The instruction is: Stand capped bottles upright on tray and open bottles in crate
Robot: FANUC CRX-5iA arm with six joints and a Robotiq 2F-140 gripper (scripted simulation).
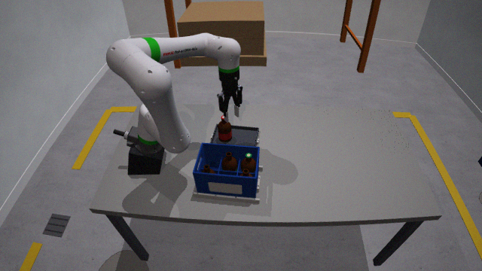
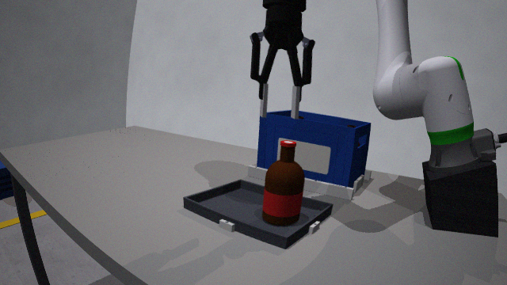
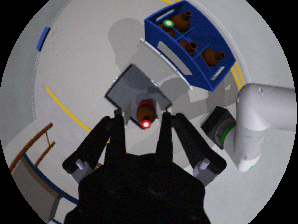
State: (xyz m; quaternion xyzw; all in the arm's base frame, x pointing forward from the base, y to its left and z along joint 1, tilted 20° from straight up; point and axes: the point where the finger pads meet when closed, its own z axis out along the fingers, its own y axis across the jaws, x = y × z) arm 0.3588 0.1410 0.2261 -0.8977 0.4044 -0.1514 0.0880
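The glass bottle lies 10 mm ahead of my hand, 210 mm to the right of it and 140 mm below it. The rest, counted from my hand: blue crate 260 mm to the right, 140 mm below; then tray 10 mm ahead, 40 mm to the left, 210 mm below.
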